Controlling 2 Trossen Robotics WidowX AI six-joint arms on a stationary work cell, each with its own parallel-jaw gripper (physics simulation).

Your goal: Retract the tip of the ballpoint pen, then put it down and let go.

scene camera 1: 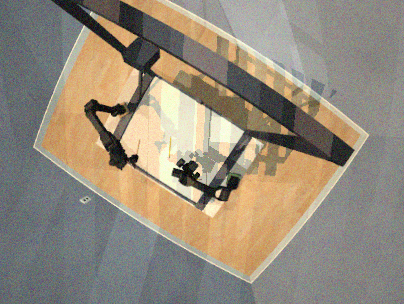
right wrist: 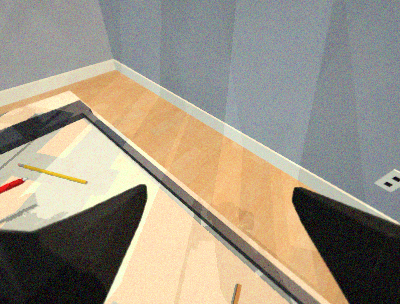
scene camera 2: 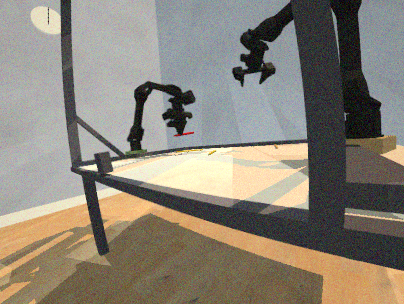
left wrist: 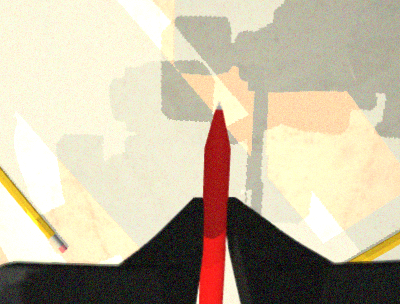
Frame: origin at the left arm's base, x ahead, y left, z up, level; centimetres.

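Seen in the pictures: left gripper, fingertip midpoint: (scene camera 2: 180, 135) (left wrist: 214, 207); right gripper, fingertip midpoint: (scene camera 1: 128, 169) (right wrist: 219, 192) (scene camera 2: 250, 85); left arm's base, link origin: (scene camera 1: 233, 180) (scene camera 2: 136, 150); right arm's base, link origin: (scene camera 1: 121, 110) (scene camera 2: 363, 137).
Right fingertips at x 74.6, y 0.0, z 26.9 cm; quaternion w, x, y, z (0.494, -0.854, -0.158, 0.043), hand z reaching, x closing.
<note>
Pixels of each thing's middle, then the offset from my right fingertips to it. Level surfaces: height alone.
- red ballpoint pen, body centre: (left wrist: 215, 264) (scene camera 2: 184, 134) dx -36.7, dy -4.0, dz -20.6 cm
- framed table, surface height: dz -30.8 cm
- thin brown stick, body centre: (scene camera 2: 275, 146) (scene camera 1: 137, 149) dx +8.2, dy -7.5, dz -30.4 cm
A red ballpoint pen (scene camera 2: 185, 133) (left wrist: 217, 170) (right wrist: 11, 186) is held above the table. My left gripper (scene camera 1: 185, 171) (scene camera 2: 180, 131) (left wrist: 214, 207) is shut on its barrel. In the left wrist view the pen's nose points up the picture, and a small grey point shows at its end. The other end of the pen is out of that view, so the push button is hidden there. My right gripper (scene camera 2: 251, 84) (right wrist: 219, 192) is open and empty, high above the table and apart from the pen.
The framed table (scene camera 2: 190, 175) carries yellow pencils (scene camera 1: 170, 147) (scene camera 2: 212, 152) (left wrist: 30, 205) (right wrist: 52, 173), one at each side in the left wrist view. A thin brown stick (scene camera 1: 139, 147) (scene camera 2: 276, 146) (right wrist: 237, 294) lies nearer the right arm. A dark post (scene camera 2: 322, 115) stands before the right arm.
</note>
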